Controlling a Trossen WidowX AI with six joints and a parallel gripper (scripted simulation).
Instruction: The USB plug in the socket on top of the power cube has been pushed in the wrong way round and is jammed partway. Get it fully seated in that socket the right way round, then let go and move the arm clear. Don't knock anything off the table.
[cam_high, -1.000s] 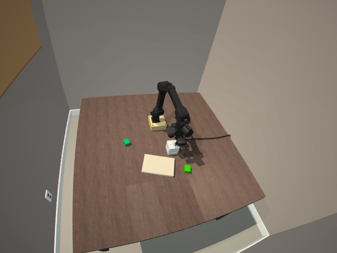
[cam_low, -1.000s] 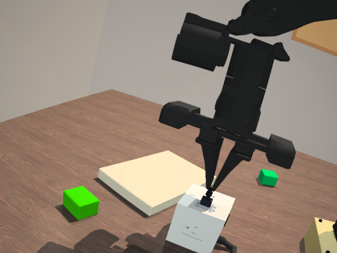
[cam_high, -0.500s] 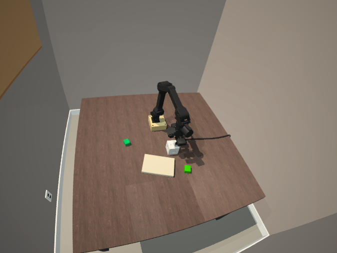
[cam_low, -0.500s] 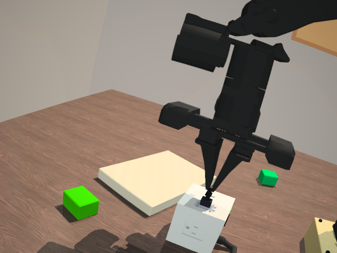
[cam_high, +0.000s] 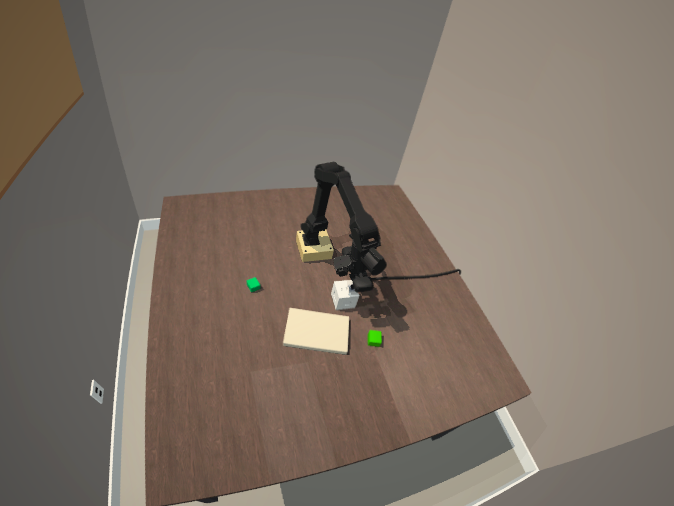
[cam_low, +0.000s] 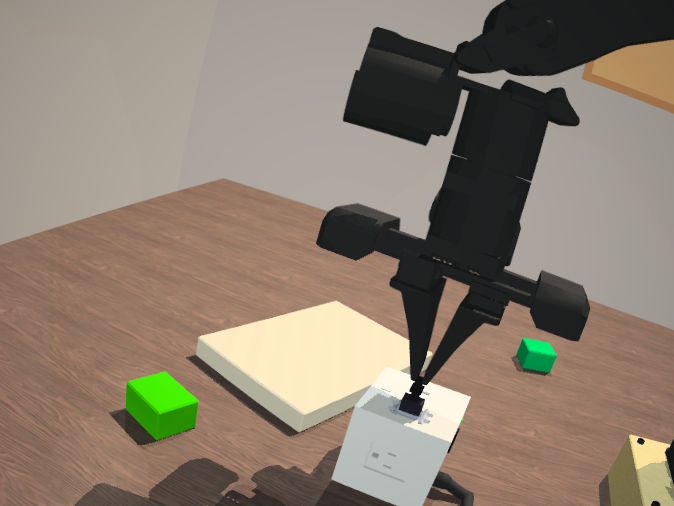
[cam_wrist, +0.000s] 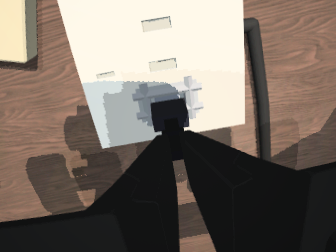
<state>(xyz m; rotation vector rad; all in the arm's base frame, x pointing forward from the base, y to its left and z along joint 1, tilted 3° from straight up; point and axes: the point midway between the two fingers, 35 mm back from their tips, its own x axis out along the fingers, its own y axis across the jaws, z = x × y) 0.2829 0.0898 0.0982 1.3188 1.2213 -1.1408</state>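
The black USB plug lies 20 mm below my gripper tip. Also, from my gripper tip: USB socket 40 mm below; cream flat slab 150 mm to the right, 120 mm ahead, 100 mm below.
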